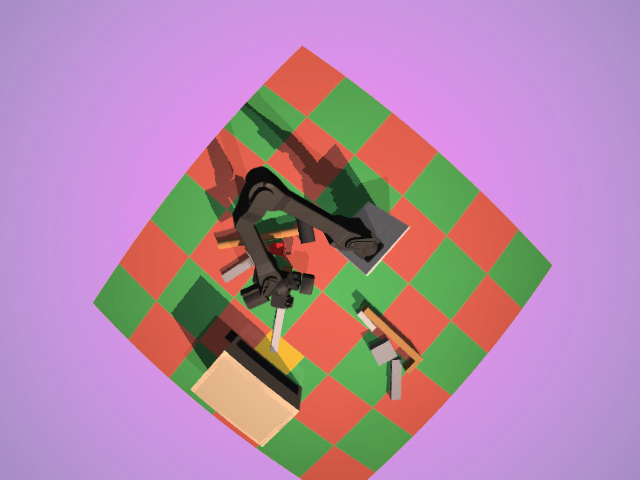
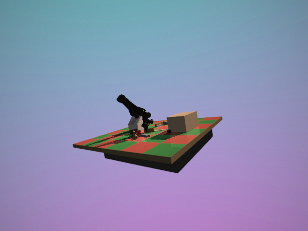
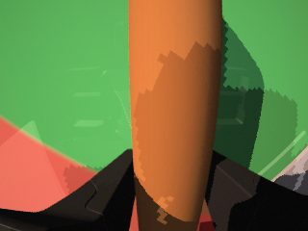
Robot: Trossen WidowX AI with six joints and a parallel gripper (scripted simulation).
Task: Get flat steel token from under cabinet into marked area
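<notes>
Now: gripper tip 8 cm past the pale bar and 30 cm to the right of it. The rest, counted from my gripper tip: grey t-shaped tool 7 cm ahead, 12 cm to the right; grey token 36 cm ahead, 20 cm to the left, 1 cm below; red cube 4 cm behind, 9 cm to the right, 1 cm above.
</notes>
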